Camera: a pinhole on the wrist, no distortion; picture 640 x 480 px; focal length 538.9 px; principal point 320.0 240.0 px. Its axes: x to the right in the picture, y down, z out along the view. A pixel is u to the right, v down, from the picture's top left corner.
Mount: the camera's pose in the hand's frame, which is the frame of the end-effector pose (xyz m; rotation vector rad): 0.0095 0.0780 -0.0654 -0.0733 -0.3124 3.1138
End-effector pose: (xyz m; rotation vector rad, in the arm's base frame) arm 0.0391 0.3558 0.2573 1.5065 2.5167 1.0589
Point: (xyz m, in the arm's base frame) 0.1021 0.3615 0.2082
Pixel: 502 352
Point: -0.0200 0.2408 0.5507
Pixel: behind the camera
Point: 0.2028 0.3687 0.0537
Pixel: 564 248
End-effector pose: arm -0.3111 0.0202 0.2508 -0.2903 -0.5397 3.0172
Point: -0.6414 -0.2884 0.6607
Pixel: 94 53
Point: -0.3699 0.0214 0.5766
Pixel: 304 389
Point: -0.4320 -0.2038 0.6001
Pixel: 264 115
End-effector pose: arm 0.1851 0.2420 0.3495 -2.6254 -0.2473 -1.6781
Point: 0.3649 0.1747 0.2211
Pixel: 414 123
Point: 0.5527 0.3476 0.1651
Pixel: 307 287
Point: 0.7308 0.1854 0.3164
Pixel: 116 73
